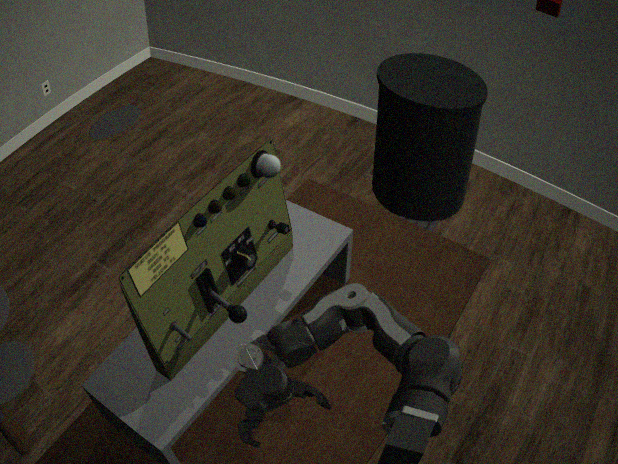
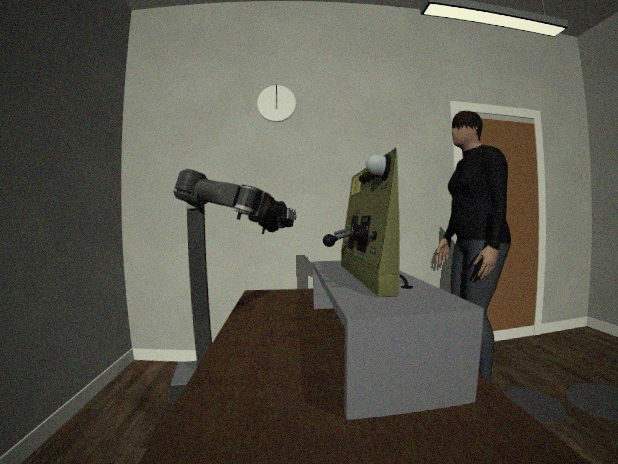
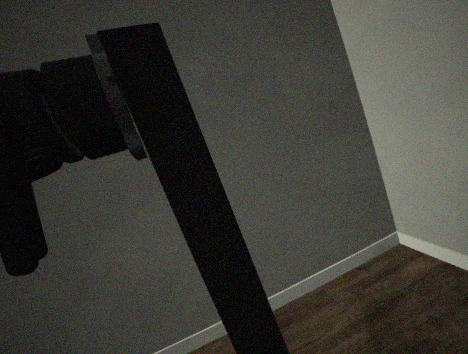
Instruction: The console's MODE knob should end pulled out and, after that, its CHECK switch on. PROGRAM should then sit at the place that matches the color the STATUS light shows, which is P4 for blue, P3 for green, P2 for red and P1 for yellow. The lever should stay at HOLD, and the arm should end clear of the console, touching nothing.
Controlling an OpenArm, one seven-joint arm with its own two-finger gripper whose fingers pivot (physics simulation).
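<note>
The green console (image 1: 210,260) (image 2: 387,250) stands tilted on the grey bench. Its large pale dome light (image 1: 268,165) (image 2: 376,165) shows no clear color, and the small lamps beside it look dark. The black-ball lever (image 1: 237,313) (image 2: 329,240) sticks out of its slot; its labels are unreadable. The PROGRAM dial (image 1: 243,257) has a pale pointer whose place I cannot read. A knob on a stem (image 1: 282,228) is at the right, and a small rod switch (image 1: 180,331) at the lower left; their states are unclear. My gripper (image 1: 289,422) is open and empty, apart from the console, fingers pointing away from it.
The grey bench (image 1: 320,227) (image 2: 410,360) stands on a brown mat. A black drum (image 1: 425,150) stands beyond the bench. A person (image 2: 475,200) stands behind the console near a door. The arm's dark post (image 2: 199,280) (image 3: 200,200) stands opposite the console's face.
</note>
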